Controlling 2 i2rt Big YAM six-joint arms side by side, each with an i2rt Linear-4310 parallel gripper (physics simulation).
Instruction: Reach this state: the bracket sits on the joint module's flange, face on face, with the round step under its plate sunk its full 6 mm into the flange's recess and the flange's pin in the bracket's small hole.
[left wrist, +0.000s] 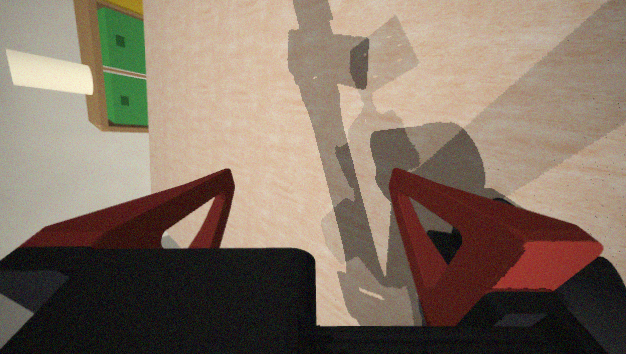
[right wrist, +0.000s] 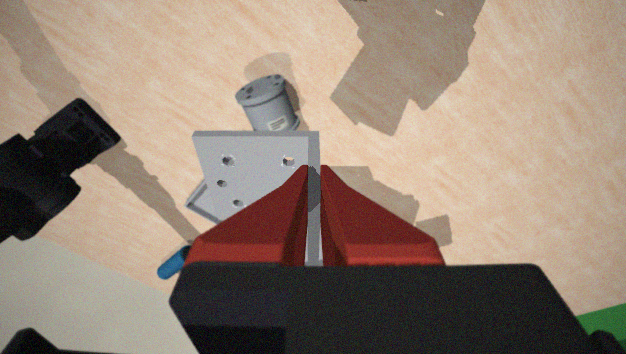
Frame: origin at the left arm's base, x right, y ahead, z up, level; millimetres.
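Seen in the pictures: left gripper, between the fingertips: (left wrist: 311, 177); right gripper, between the fingertips: (right wrist: 314, 176); right arm's base, origin of its link: (right wrist: 82, 130).
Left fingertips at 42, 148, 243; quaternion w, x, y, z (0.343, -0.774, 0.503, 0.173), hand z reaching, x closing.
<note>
Pixels of each thing's top centre, then the offset from my left fingertips to it, as dx, dy, dz. "spot": a spot on its surface instead.
- grey joint module, a spot on its surface: (right wrist: 272, 112) spot: +219, +229, -186
- blue-handled tool, a spot on its surface: (right wrist: 171, 263) spot: +686, +457, -207
The bracket (right wrist: 260, 172), a grey plate with several holes and a side wall seen edge-on, is in the right wrist view. My right gripper (right wrist: 314, 176) is shut on that side wall. The grey joint module (right wrist: 272, 112) shows just beyond the bracket's upper edge, its round end face with dark holes turned up and away; the bracket hides its lower end. The two look apart. The step under the plate, the flange's pin and recess cannot be made out. My left gripper (left wrist: 311, 177) is open and empty above the table; the bracket and module do not show in the left wrist view.
A grey tray (right wrist: 196, 195) lies partly hidden below the bracket, with a blue-handled tool (right wrist: 171, 263) near it. Black parts of the other arm (right wrist: 75, 135) reach in from the left. A wooden box (left wrist: 95, 107) with green blocks (left wrist: 127, 100) stands beyond the table's left edge.
</note>
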